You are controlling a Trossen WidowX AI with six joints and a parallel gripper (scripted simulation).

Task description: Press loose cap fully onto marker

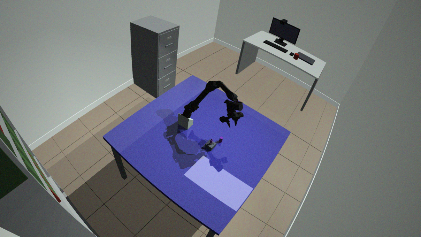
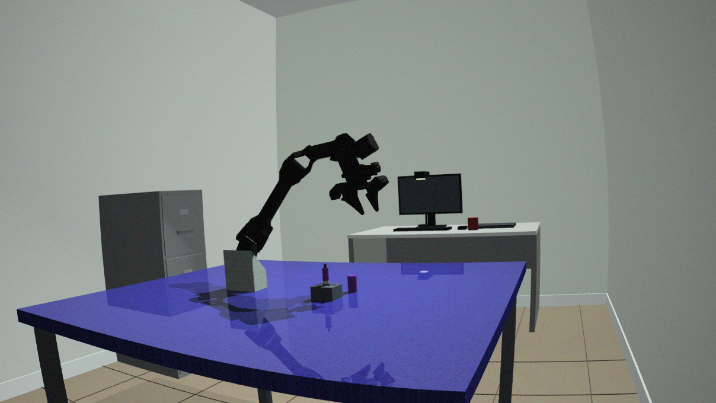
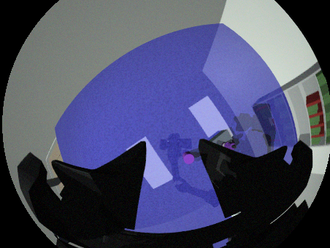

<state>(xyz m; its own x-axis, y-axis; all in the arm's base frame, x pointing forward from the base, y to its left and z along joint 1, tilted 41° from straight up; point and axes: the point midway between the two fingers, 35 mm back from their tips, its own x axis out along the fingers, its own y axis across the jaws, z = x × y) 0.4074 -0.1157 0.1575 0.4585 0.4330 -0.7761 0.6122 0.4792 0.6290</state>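
Right now the magenta marker cap is 210 mm below my gripper tip and 70 mm behind it. The rest, counted from my gripper tip: dark grey holder block 220 mm below, 110 mm behind, 100 mm to the right.
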